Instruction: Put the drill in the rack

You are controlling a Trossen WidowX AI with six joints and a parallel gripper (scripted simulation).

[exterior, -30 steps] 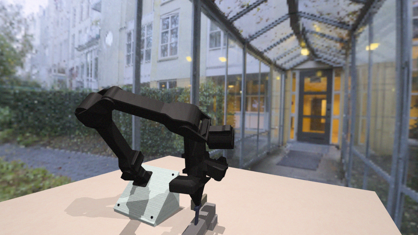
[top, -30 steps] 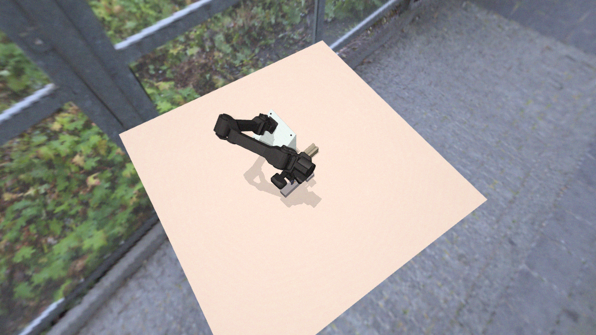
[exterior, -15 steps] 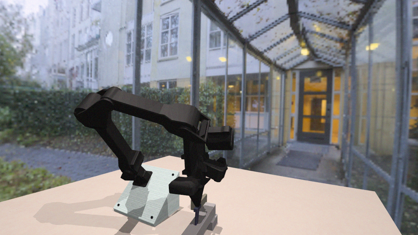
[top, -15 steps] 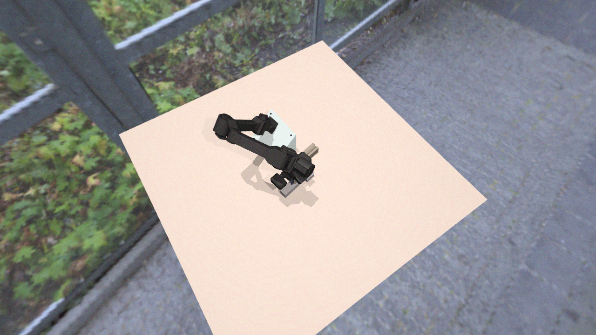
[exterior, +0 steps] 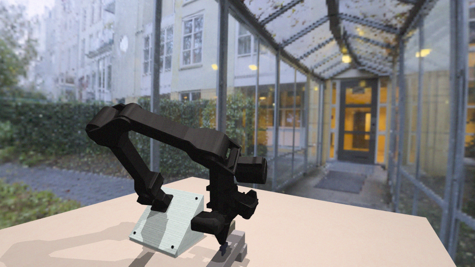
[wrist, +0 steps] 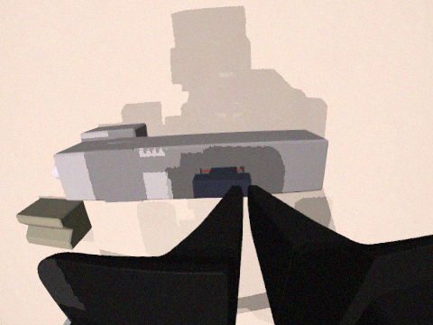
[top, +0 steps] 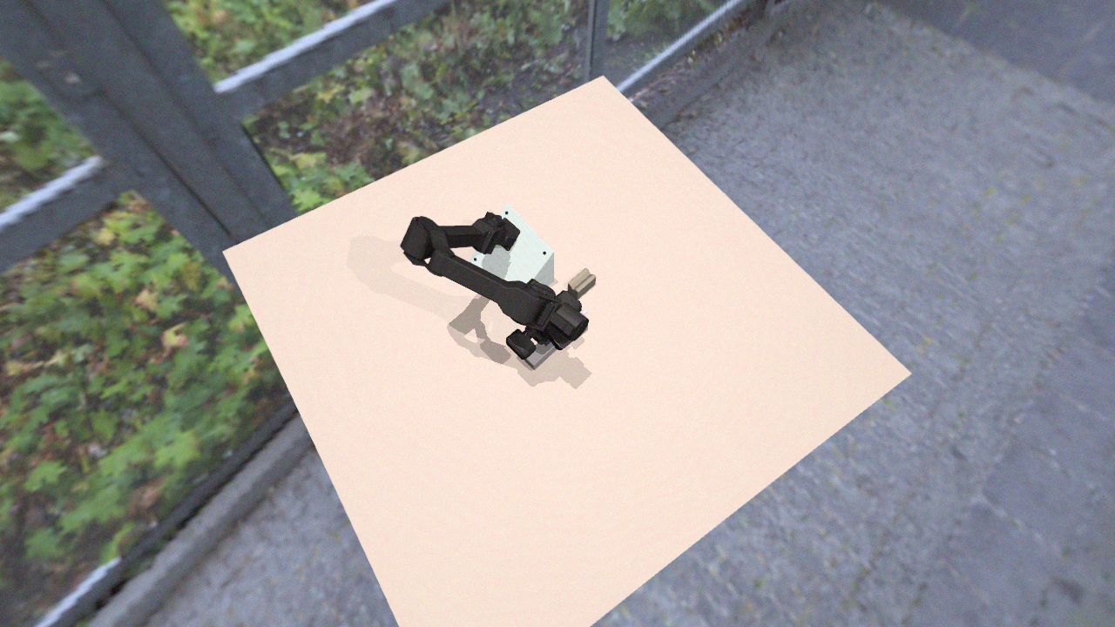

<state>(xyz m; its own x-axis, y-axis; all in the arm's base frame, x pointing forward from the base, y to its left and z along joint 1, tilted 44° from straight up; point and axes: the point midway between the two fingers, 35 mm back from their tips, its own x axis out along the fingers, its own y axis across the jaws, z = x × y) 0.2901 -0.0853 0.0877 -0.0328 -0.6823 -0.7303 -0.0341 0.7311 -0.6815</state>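
The dark blue key lies 3 cm below my gripper tip and 1 cm to the left of it. From my gripper tip the other things lie so: drill: 8 cm to the left, 4 cm below; rack: 20 cm to the left, 8 cm behind, 7 cm below.
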